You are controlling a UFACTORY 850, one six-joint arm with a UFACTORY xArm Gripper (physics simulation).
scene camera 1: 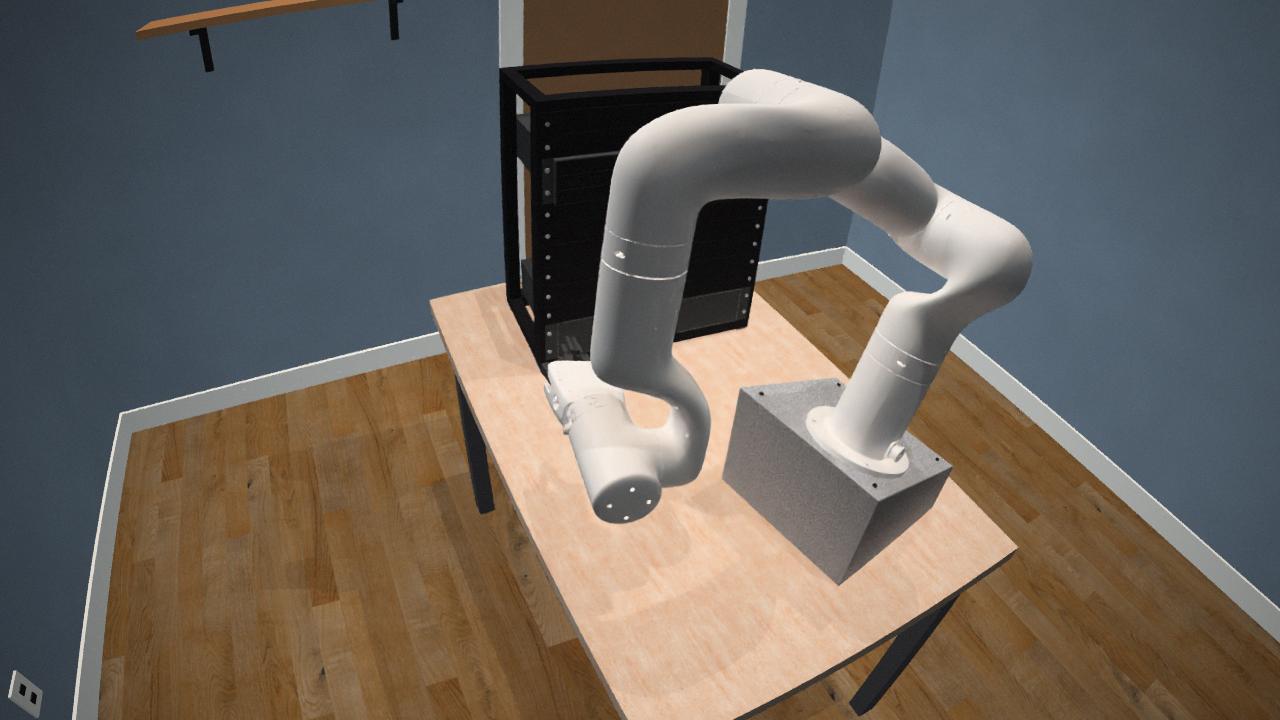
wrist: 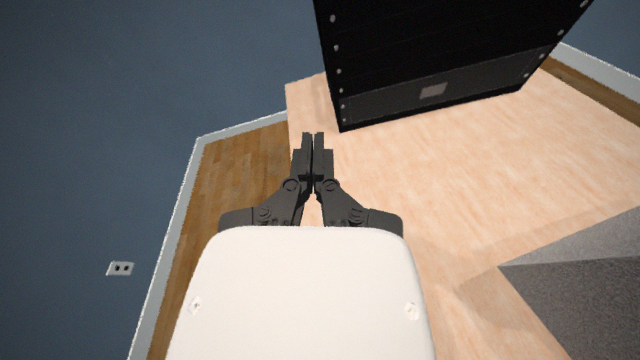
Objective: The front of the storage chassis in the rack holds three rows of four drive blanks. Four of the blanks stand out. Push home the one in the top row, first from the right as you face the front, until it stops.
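The black rack [scene camera 1: 538, 223] [wrist: 425, 45] stands at the back of the table, its front toward the robot. In the scene view the upper left part of the dark storage chassis [scene camera 1: 586, 179] shows beside the arm; the arm hides much of the rack's front. The separate drive blanks, and which stand out, cannot be made out in either view. My gripper [wrist: 314, 144] is shut and empty, with its fingertips together, in front of the rack's lower left part in the wrist view. In the scene view its fingers are mostly hidden by the wrist, near the rack's lower left corner.
The wooden table [scene camera 1: 662, 591] [wrist: 475, 165] carries the rack and the grey base block [scene camera 1: 787, 483] [wrist: 575, 295] of the arm, on the right. A lower panel with a pale label [wrist: 433, 90] spans the rack's bottom. A wall shelf [scene camera 1: 259, 16] hangs at upper left.
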